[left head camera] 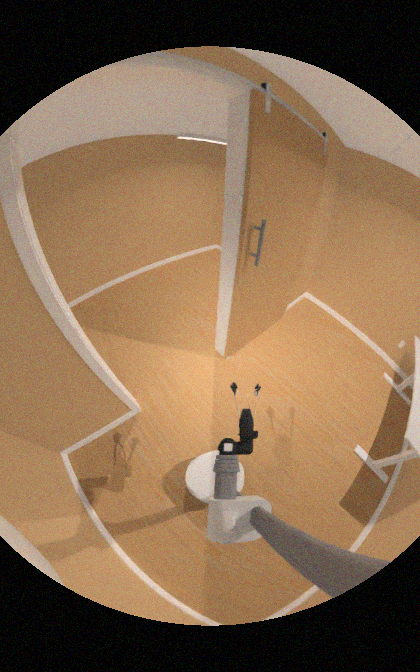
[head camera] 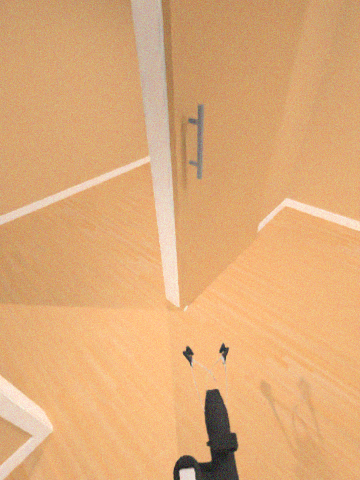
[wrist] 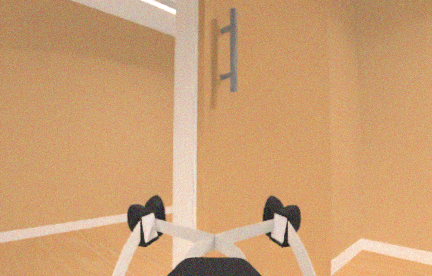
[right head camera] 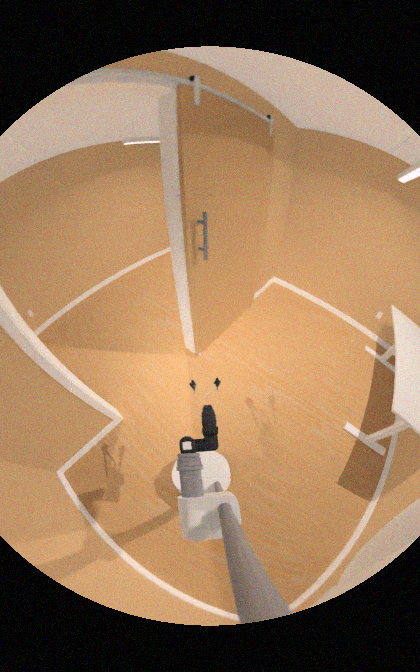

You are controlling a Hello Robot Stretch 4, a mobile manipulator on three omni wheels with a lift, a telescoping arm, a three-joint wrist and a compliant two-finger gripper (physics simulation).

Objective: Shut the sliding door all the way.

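Seen in the pictures: gripper, fingertip midpoint: [left head camera: 245,382] [head camera: 205,344] [wrist: 214,212] [right head camera: 204,378]; robot's base, origin of the base link: [left head camera: 213,475] [right head camera: 201,473].
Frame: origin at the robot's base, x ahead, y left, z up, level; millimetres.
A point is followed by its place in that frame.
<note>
The sliding door [head camera: 230,200] @(y -429, x 1462, z 682 mm) [left head camera: 280,225] @(y -355, x 1393, z 1245 mm) [right head camera: 235,200] @(y -415, x 1448, z 1347 mm) [wrist: 280,125] @(y -416, x 1450, z 926 mm) is a tan panel standing to the right of a white door post [head camera: 159,150] @(y 7, x 1201, z 1133 mm) [left head camera: 232,200] @(y 9, x 1203, z 1400 mm) [right head camera: 175,215] @(y -7, x 1186, z 1300 mm) [wrist: 185,125] @(y 5, x 1199, z 898 mm). The doorway left of that post is open, with the room behind it showing. A grey vertical bar handle [head camera: 200,142] @(y -168, x 1130, z 1180 mm) [left head camera: 260,242] @(y -169, x 1130, z 1174 mm) [right head camera: 205,236] @(y -171, x 1131, z 1169 mm) [wrist: 233,55] @(y -167, x 1130, z 1140 mm) is on the door near the post. My gripper [head camera: 206,354] [left head camera: 245,388] @(y -92, x 481, z 746 mm) [right head camera: 205,384] @(y -92, x 481, z 746 mm) [wrist: 214,212] @(y -92, x 481, z 746 mm) is open and empty. It is in front of the post and door, apart from them, and lower than the handle.
The door hangs from an overhead rail [left head camera: 295,111] @(y -367, x 1423, z 2157 mm) [right head camera: 232,101] @(y -375, x 1433, z 2132 mm). The other side of the doorway has a white post [left head camera: 57,305] @(y 683, x 491, z 1185 mm) [right head camera: 70,382] @(y 683, x 491, z 742 mm) at the left. A white table [left head camera: 414,400] @(y -1582, x 254, z 692 mm) [right head camera: 407,370] @(y -1749, x 213, z 693 mm) stands at the right edge of both side head views.
</note>
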